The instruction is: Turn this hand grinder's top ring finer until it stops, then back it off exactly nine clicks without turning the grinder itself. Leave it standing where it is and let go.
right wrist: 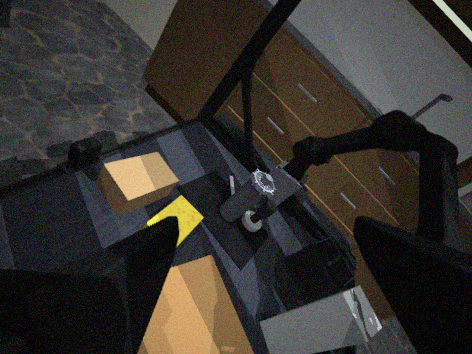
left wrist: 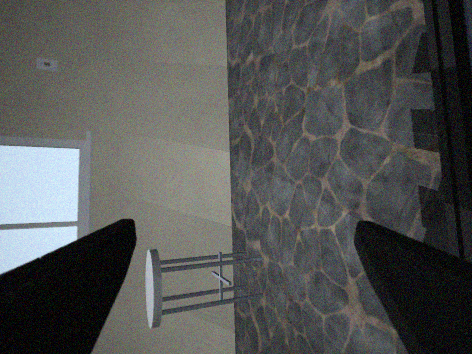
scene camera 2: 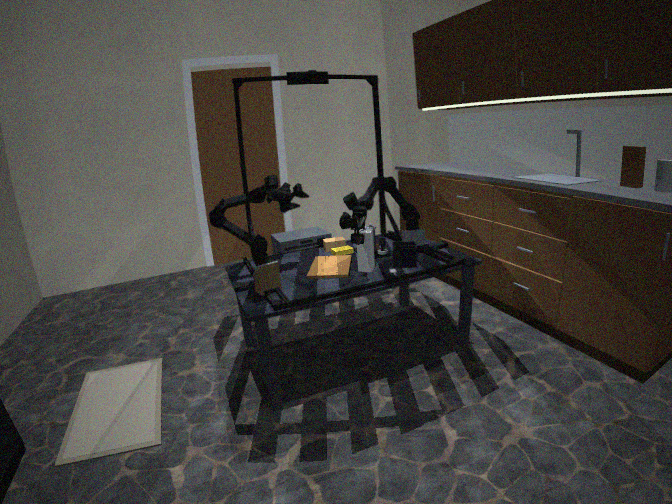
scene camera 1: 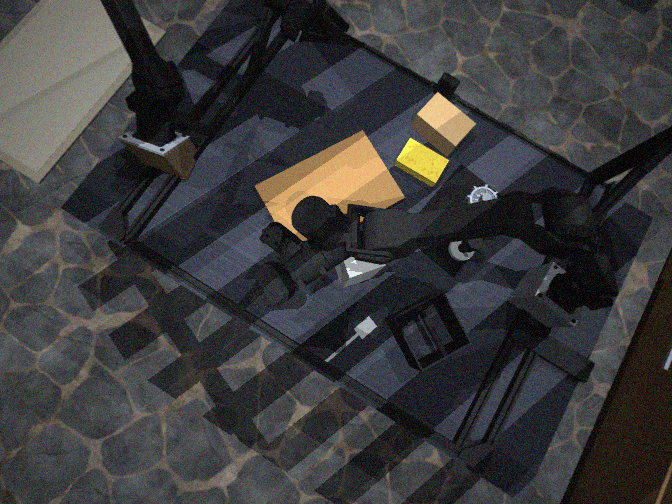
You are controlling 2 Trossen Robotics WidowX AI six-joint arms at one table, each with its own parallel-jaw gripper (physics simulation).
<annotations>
An orange board shows in the right wrist view (194, 304), in scene camera 2 and in scene camera 1; in the left wrist view it is out of frame. The same spot on the orange board: (scene camera 1: 350, 172) is (scene camera 2: 328, 260).
</annotations>
